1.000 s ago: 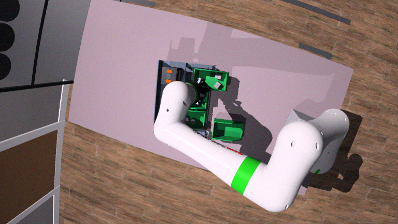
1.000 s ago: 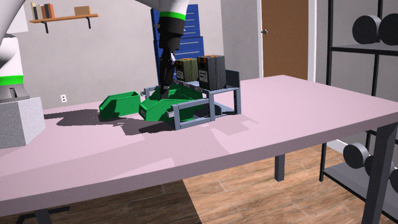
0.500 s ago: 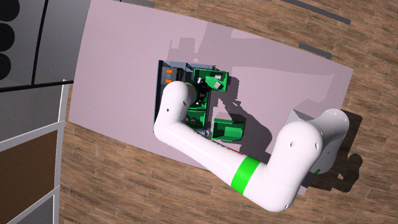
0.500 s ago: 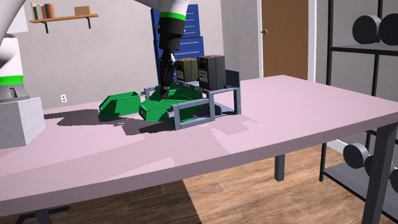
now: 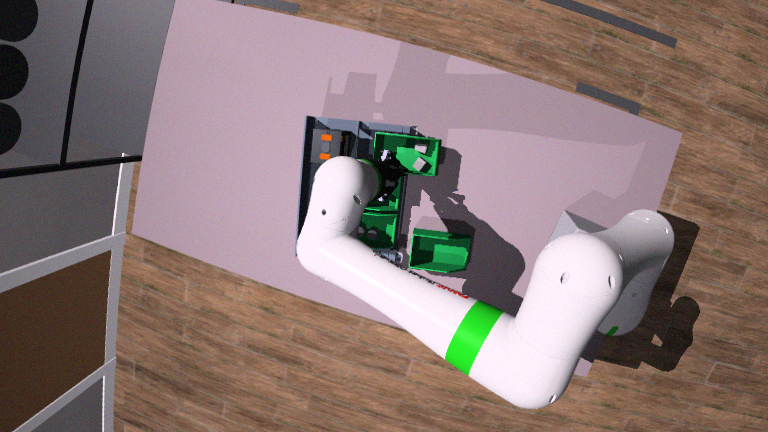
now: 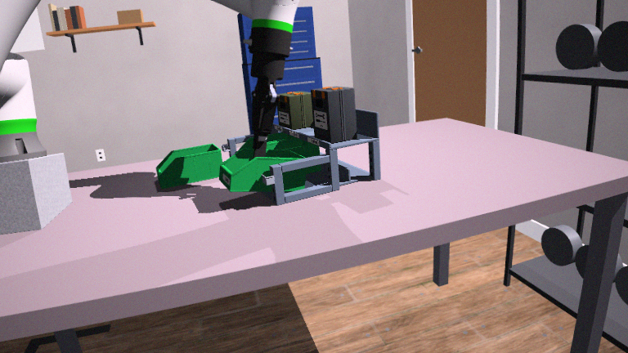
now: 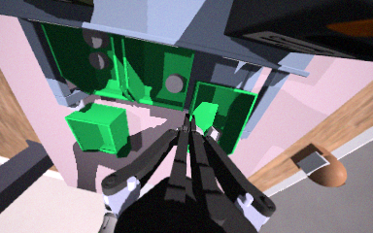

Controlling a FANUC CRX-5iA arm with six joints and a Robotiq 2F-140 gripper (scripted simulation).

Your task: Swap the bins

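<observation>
Now: hand 40 mm short of the round part, 50 mm to the right of it and 80 mm above it. The rest, counted from my hand: grey shelf 90 mm ahead, 90 mm to the left, 30 mm below; dark grey box 180 mm ahead, 20 mm to the right, 60 mm above.
</observation>
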